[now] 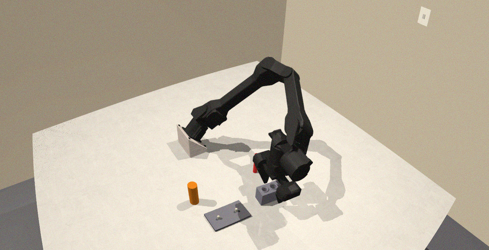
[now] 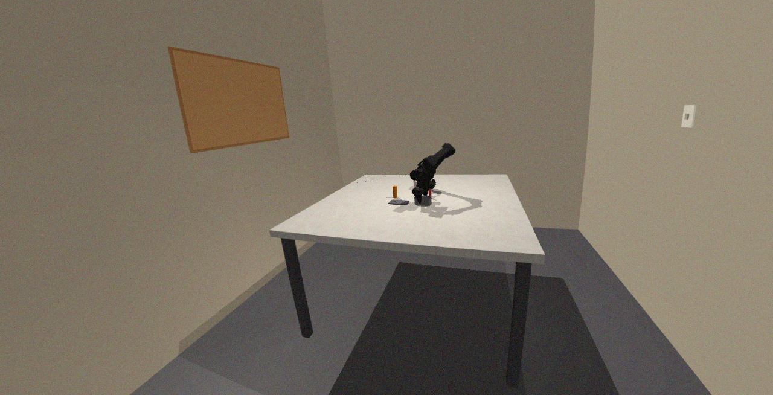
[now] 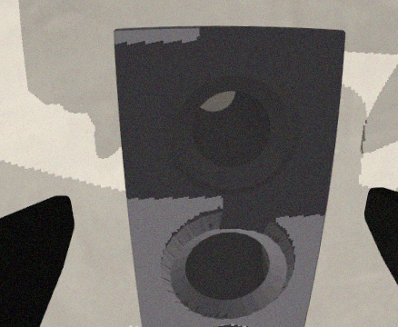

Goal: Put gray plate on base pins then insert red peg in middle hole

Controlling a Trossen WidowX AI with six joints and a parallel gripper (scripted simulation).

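Right now the gray plate is 20 mm above my gripper tip. From my gripper tip the other things lie so: orange cylinder (210 mm to the right, 110 mm behind, 20 mm above); red peg (120 mm behind, 30 mm to the left, 20 mm above); base (160 mm to the right, 10 mm below, 10 mm behind).
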